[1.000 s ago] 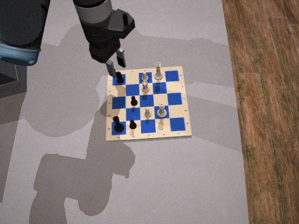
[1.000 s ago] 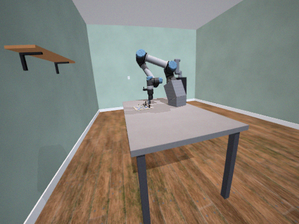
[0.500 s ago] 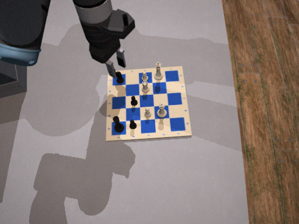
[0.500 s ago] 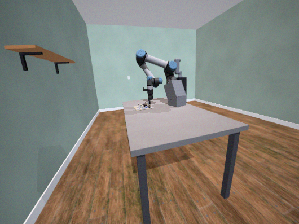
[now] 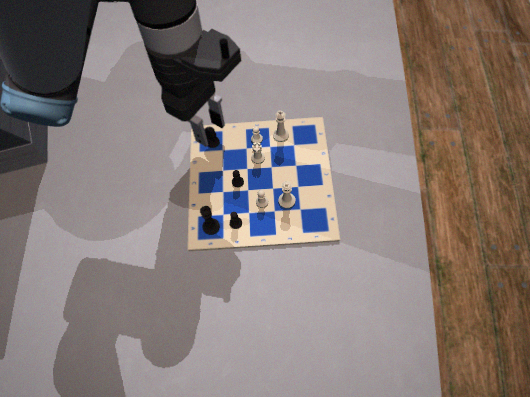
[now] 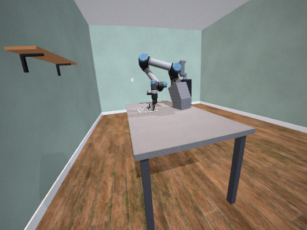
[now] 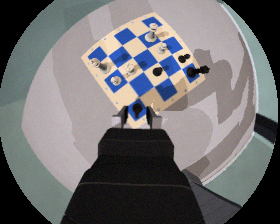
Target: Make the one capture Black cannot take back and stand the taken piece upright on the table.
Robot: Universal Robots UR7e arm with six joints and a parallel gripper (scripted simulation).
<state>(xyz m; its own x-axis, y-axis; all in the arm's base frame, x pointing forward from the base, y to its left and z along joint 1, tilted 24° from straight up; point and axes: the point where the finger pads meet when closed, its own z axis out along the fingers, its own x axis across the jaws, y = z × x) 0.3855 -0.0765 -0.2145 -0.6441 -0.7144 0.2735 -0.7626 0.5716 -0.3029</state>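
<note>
My gripper is now 3 cm above the black knight. The rest, counted from my hand: chessboard 7 cm ahead, 8 cm to the right, 5 cm below; then black queen 1 cm behind, 15 cm to the right, 1 cm below; then white king 11 cm ahead, 1 cm below.
</note>
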